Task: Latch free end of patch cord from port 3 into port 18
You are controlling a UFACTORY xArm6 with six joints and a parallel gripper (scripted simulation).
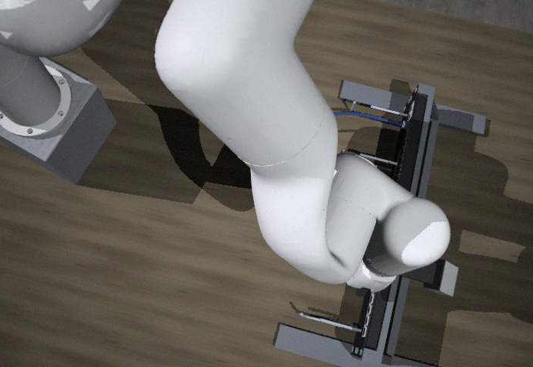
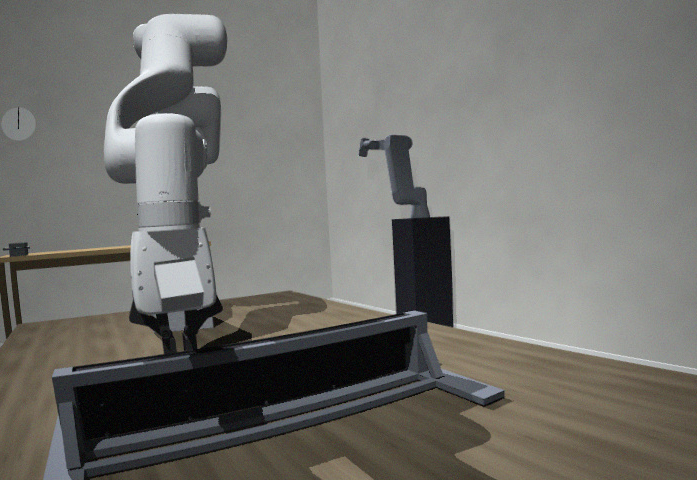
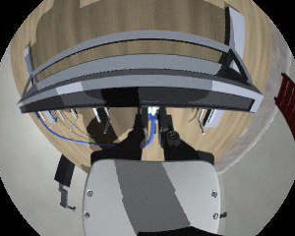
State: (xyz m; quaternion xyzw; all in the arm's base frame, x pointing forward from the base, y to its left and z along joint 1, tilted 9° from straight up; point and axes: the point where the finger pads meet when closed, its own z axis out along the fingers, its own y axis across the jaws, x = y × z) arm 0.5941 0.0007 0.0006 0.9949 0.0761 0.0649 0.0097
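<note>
My gripper is now 20 mm short of the plug and 10 mm above it.
</note>
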